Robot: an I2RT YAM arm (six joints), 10 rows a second.
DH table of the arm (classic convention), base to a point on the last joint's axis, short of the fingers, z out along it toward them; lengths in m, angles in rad. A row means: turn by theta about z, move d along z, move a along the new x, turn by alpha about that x. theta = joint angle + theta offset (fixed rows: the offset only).
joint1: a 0.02, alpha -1.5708, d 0.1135, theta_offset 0
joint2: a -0.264, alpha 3.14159, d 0, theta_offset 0
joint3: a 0.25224, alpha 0, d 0, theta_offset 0.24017
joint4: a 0.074, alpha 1.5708, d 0, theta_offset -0.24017
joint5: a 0, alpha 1.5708, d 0, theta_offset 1.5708
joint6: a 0, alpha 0, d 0.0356, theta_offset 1.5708
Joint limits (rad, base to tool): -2.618..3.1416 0..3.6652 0..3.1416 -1.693..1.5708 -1.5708..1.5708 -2.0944..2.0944
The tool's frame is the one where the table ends.
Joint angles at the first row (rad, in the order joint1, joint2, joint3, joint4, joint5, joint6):
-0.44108 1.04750 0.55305 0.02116 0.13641 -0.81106
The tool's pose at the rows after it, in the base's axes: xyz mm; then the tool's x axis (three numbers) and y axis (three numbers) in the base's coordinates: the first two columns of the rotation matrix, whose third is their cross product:
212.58, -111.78, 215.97, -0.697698, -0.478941, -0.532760, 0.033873, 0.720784, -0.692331
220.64, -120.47, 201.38, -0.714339, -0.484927, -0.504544, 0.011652, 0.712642, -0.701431
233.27, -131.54, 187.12, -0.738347, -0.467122, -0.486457, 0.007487, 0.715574, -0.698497
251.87, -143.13, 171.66, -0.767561, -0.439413, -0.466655, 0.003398, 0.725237, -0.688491
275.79, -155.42, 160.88, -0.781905, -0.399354, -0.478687, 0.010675, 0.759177, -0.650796
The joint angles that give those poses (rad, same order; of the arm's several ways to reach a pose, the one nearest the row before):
-0.46531 1.12604 0.55386 0.05937 0.12706 -0.84369
-0.48211 1.21186 0.54746 0.13225 0.12507 -0.87391
-0.49532 1.32492 0.56832 0.19823 0.13684 -0.87746
-0.49707 1.46284 0.62030 0.24520 0.16094 -0.86655
-0.49568 1.59790 0.71399 0.24464 0.15628 -0.82142

